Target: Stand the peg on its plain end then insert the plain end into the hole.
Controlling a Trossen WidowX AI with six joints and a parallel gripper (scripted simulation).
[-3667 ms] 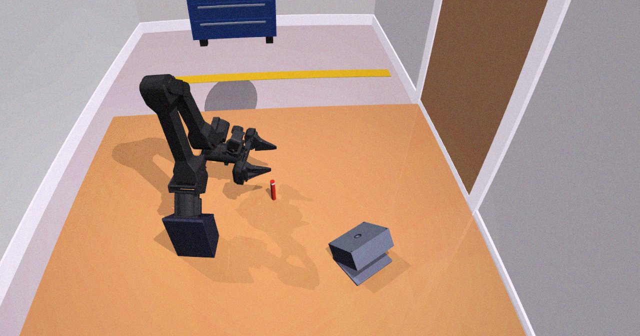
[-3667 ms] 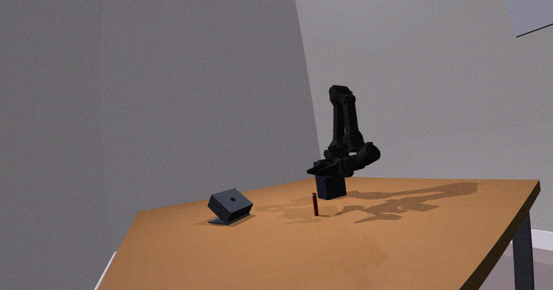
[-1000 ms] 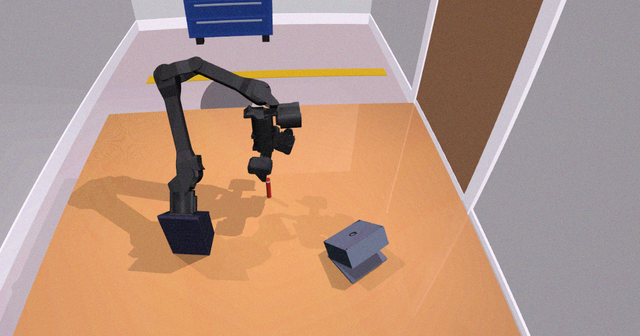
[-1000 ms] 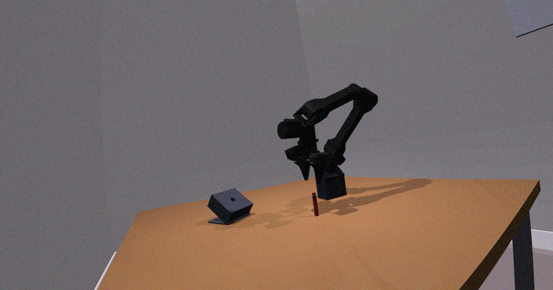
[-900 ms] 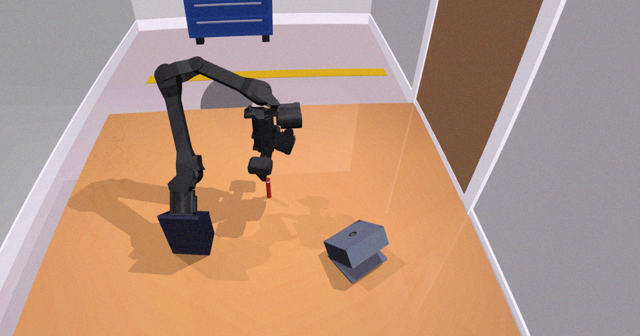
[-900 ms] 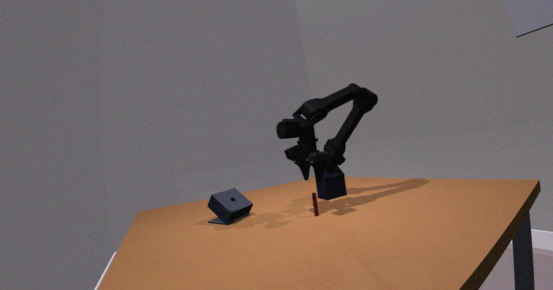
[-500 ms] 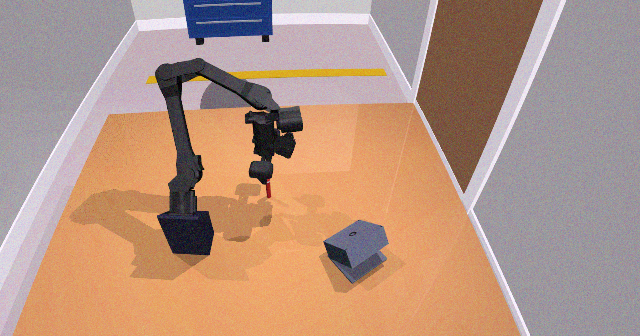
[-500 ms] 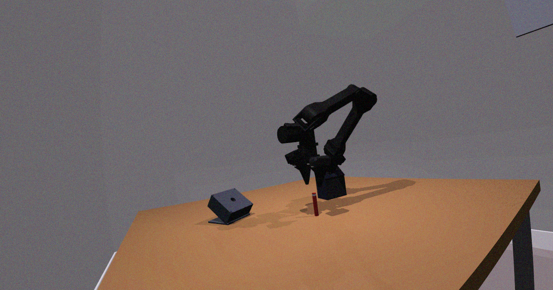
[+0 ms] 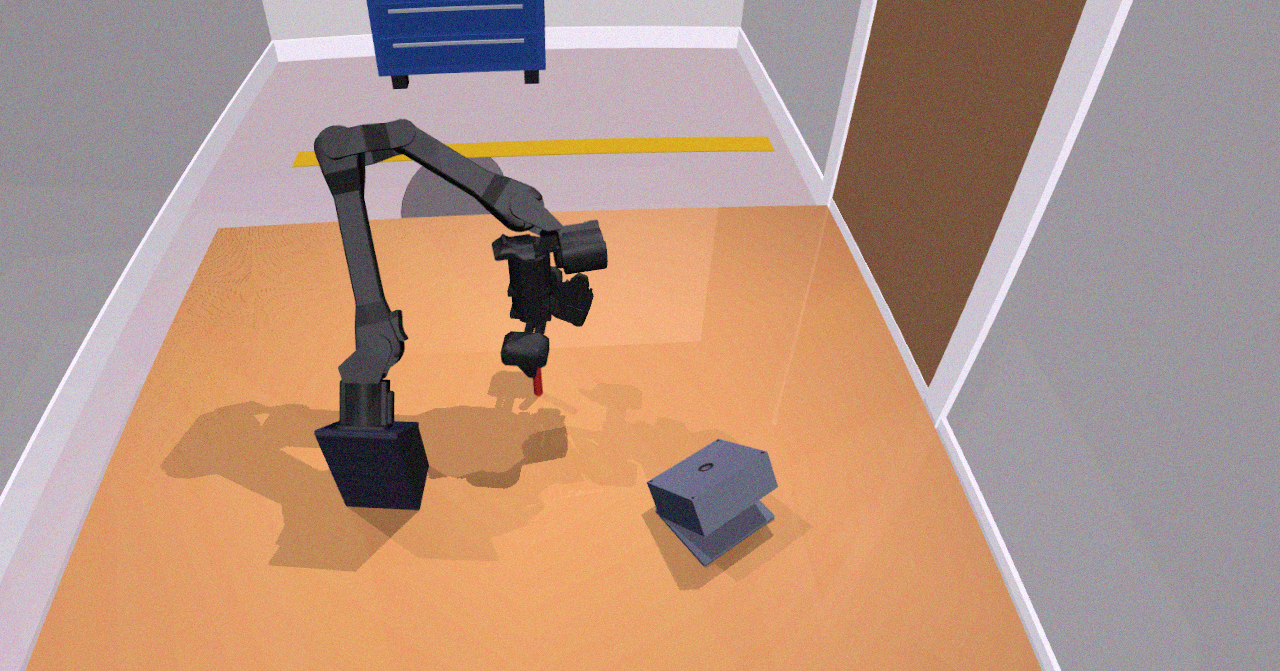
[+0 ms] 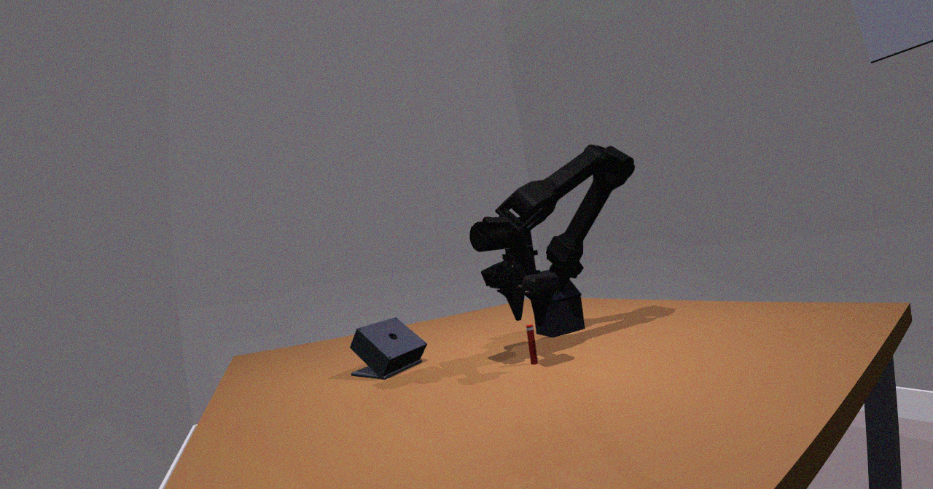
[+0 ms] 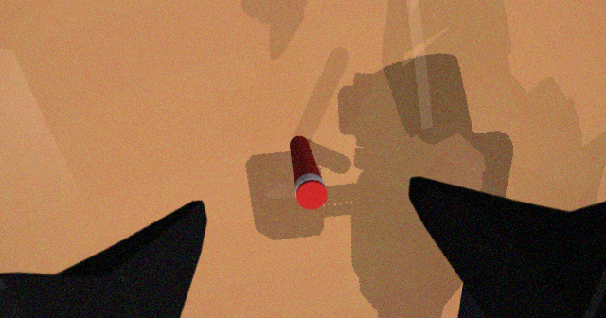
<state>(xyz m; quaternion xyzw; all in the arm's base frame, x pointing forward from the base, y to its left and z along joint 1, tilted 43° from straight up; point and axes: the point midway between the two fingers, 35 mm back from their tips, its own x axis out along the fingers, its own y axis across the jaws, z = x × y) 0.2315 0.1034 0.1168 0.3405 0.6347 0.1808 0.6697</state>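
The red peg is 30 mm below my gripper tip. The rest, counted from my gripper tip: sloped grey panel 240 mm to the right, 220 mm ahead, 30 mm below.
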